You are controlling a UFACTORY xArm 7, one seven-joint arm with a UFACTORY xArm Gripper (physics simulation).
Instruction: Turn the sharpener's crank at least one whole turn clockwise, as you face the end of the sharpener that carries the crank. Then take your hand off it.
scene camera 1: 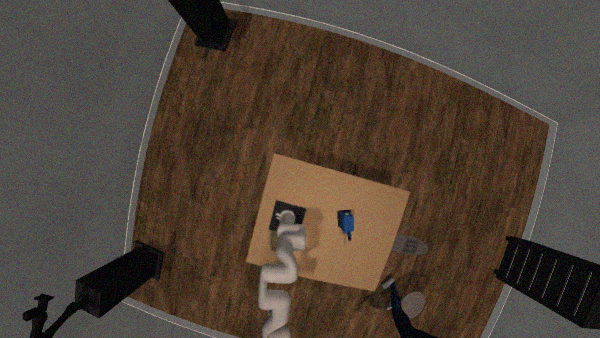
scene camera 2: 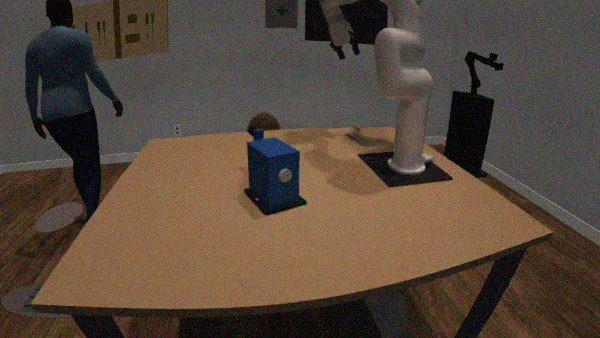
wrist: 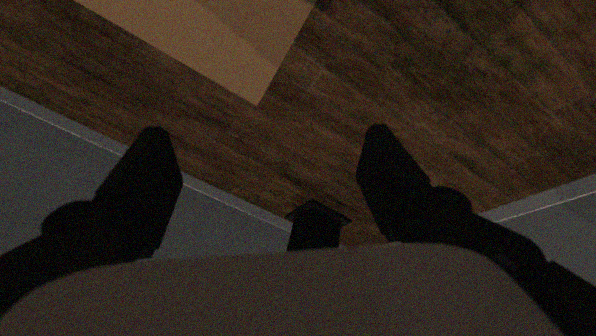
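Seen in the pictures: gripper, between the fingertips: (scene camera 2: 350, 56) (wrist: 272, 153); arm's base, origin of its link: (scene camera 1: 287, 218) (scene camera 2: 406, 166).
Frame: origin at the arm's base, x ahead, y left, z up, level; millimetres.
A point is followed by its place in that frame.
Note:
The blue sharpener (scene camera 1: 346, 221) @[x 399, y 138, z 122 mm] (scene camera 2: 272, 172) @[x 426, y 187, z 87 mm] stands upright on its dark base on the wooden table (scene camera 1: 367, 260) @[x 736, y -162, z -6 mm] (scene camera 2: 200, 260) @[x 575, y 351, z -6 mm] (wrist: 235, 50) @[x -126, y -386, z -6 mm]. A pale round disc (scene camera 2: 285, 175) @[x 399, y 185, z 78 mm] is on the face toward scene camera 2. The crank (scene camera 1: 349, 236) @[x 451, y 44, z 138 mm] (scene camera 2: 258, 134) @[x 450, y 62, z 132 mm] is at the opposite end; in scene camera 2 its blue upper part stands above the body and the rest is hidden. My gripper (scene camera 2: 349, 54) @[x 53, y -466, z 310 mm] (wrist: 272, 153) @[x 53, y -466, z 310 mm] is open and empty, high up and well apart from the sharpener, beyond the table's far edge. The sharpener does not show in the wrist view.
The white arm (scene camera 1: 277, 274) @[x 16, y -77, z 584 mm] (scene camera 2: 412, 120) @[x 27, y 45, z 161 mm] rises from a black mat (scene camera 2: 437, 176) @[x -70, y 87, z 1 mm] on the table. A person (scene camera 2: 65, 75) stands beyond the table's left side in scene camera 2. A brown rounded object (scene camera 2: 263, 121) shows behind the far edge. A black pedestal (scene camera 2: 467, 130) stands at the right.

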